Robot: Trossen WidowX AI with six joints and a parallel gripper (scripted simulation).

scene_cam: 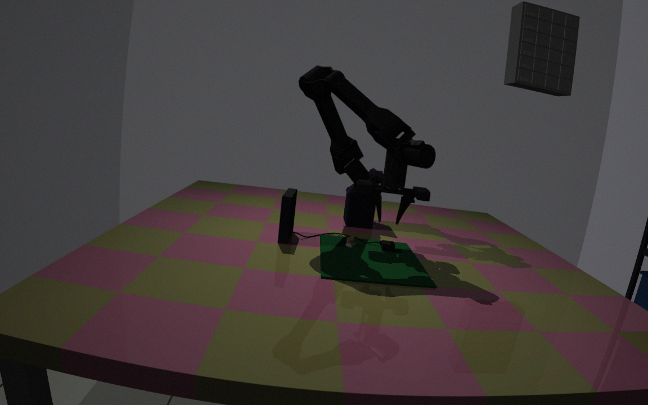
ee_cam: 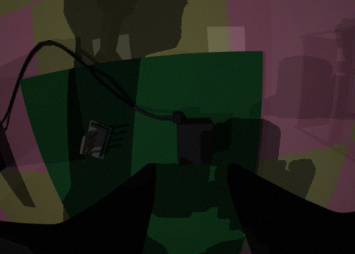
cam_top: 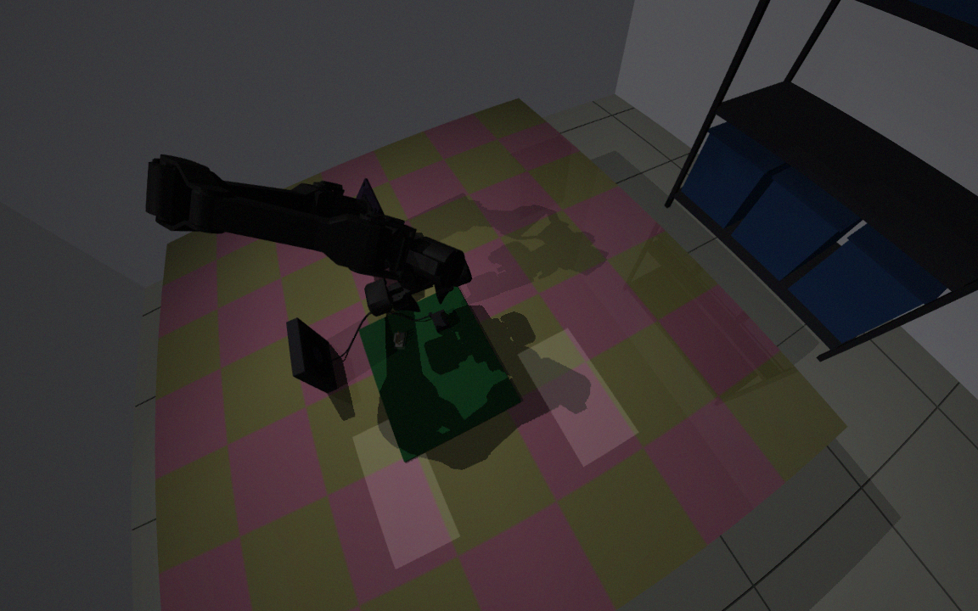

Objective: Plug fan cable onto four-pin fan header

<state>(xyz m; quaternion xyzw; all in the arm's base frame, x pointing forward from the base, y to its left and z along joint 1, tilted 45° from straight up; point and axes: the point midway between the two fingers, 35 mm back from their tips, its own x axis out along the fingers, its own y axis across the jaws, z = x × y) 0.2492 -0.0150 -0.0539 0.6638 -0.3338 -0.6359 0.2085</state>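
My gripper tip is 1 cm short of the dark fan plug, 1 cm to the right of it and 6 cm above it. Also, from my gripper tip: black cable 2 cm to the right, 6 cm below; then green board 8 cm ahead, 5 cm to the right, 9 cm below; then fan 4 cm behind, 25 cm to the right, 1 cm below.
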